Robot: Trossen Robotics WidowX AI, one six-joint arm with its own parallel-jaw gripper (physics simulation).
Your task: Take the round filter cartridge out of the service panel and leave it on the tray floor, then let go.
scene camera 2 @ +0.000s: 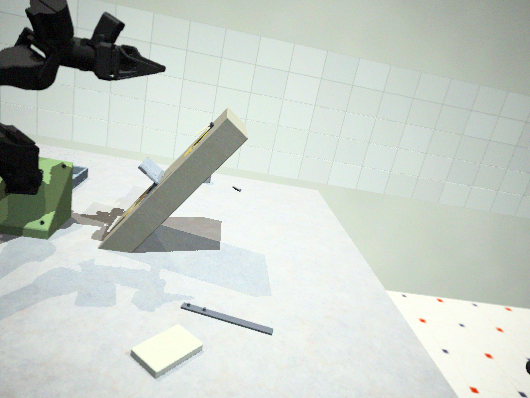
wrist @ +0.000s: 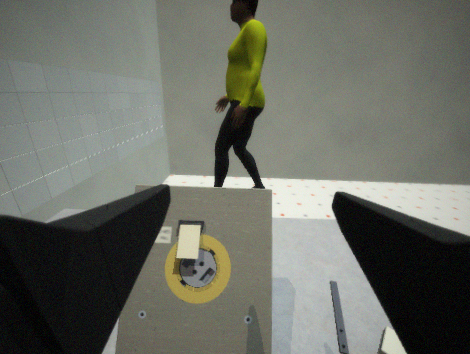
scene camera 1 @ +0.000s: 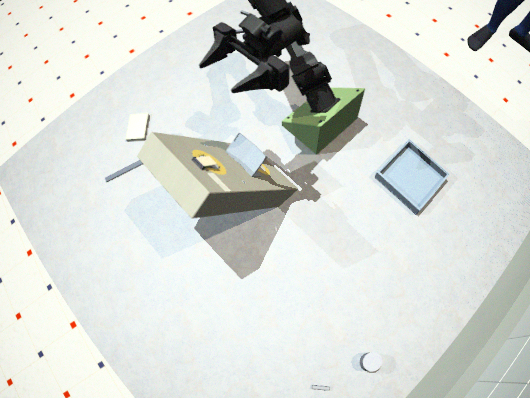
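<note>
The service panel [scene camera 1: 172, 175] [scene camera 2: 187, 175] [wrist: 250, 225] is a tilted beige slab. In the wrist view, a grey round disc [wrist: 200, 272], apparently the filter cartridge, sits inside a yellow ring [wrist: 223, 270] on its face. A cream tab [wrist: 189, 241] [scene camera 1: 206, 161] partly covers the disc. My gripper [scene camera 1: 217, 79] [scene camera 2: 164, 68] [wrist: 252, 196] is open and empty, in the air on the robot-base side of the panel, above its face and apart from it. The blue tray [scene camera 1: 395, 194] [scene camera 2: 81, 176] lies flat on the table, and its floor shows no object.
A light-blue flap [scene camera 1: 246, 153] [scene camera 2: 151, 170] sticks out from the panel's lower face. The green base [scene camera 1: 340, 112] [scene camera 2: 59, 195] stands nearby. A grey bar [scene camera 1: 123, 171] [scene camera 2: 227, 318] [wrist: 338, 315] and a cream block [scene camera 1: 137, 126] [scene camera 2: 166, 349] lie beside the panel. A white cylinder [scene camera 1: 371, 362] stands farther off.
</note>
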